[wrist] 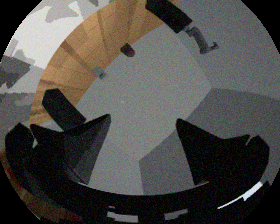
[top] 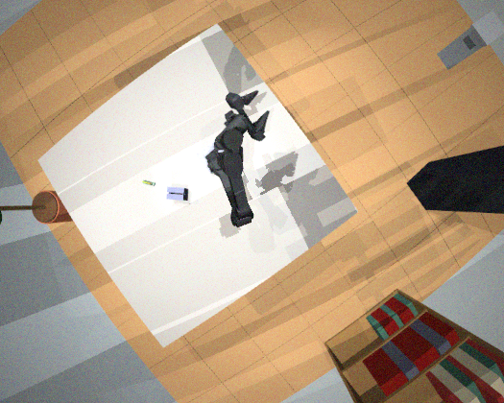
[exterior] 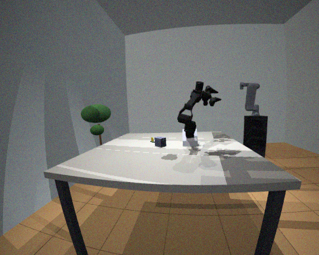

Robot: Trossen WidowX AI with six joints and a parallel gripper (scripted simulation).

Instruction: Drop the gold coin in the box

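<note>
Now: the gold coin 600 mm ahead of my gripper tip, 190 mm to the right of it and 380 mm below it.
</note>
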